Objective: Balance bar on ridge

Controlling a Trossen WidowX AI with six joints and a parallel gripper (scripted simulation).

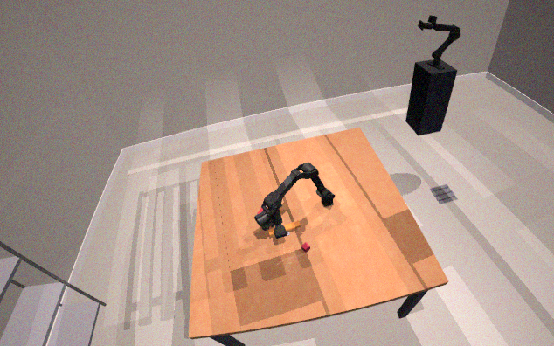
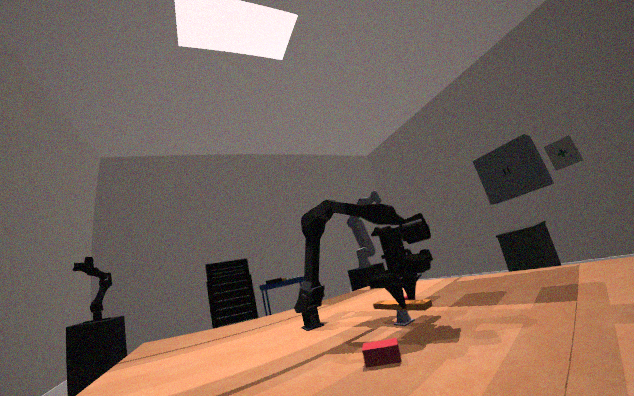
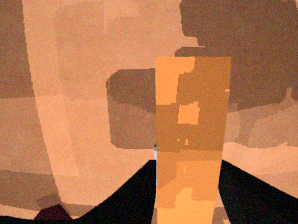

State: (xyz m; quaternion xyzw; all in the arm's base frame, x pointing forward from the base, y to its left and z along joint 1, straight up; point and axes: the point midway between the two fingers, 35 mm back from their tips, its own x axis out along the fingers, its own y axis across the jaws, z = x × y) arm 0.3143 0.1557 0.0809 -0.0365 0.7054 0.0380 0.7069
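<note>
Right now the orange bar is 30 mm behind my gripper tip. Also, from my gripper tip: red block 180 mm to the right, 90 mm ahead, 30 mm below.
</note>
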